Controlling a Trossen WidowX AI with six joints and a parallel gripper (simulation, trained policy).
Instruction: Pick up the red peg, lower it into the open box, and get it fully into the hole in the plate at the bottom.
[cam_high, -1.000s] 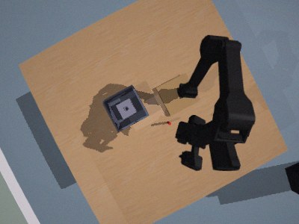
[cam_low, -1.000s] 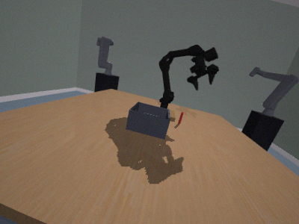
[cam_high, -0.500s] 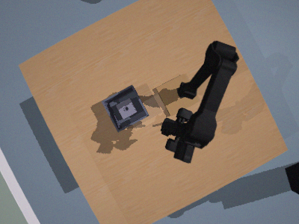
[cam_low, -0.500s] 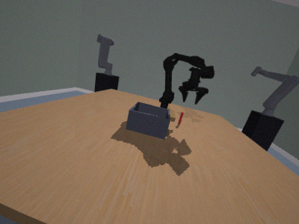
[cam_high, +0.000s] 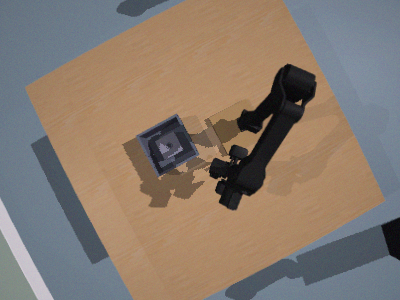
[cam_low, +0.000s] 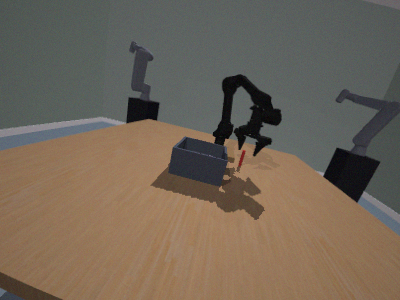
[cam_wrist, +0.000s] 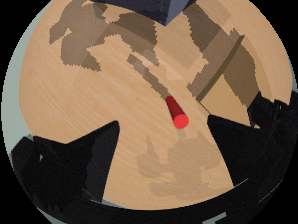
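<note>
Now: the red peg 3 cm below my gripper tip, 1 cm to the right of it and 1 cm behind it. Round my gripper tip: grey plate 19 cm ahead, 17 cm to the right, 3 cm below; then blue-grey box 19 cm ahead, 17 cm to the right, 5 cm below.
</note>
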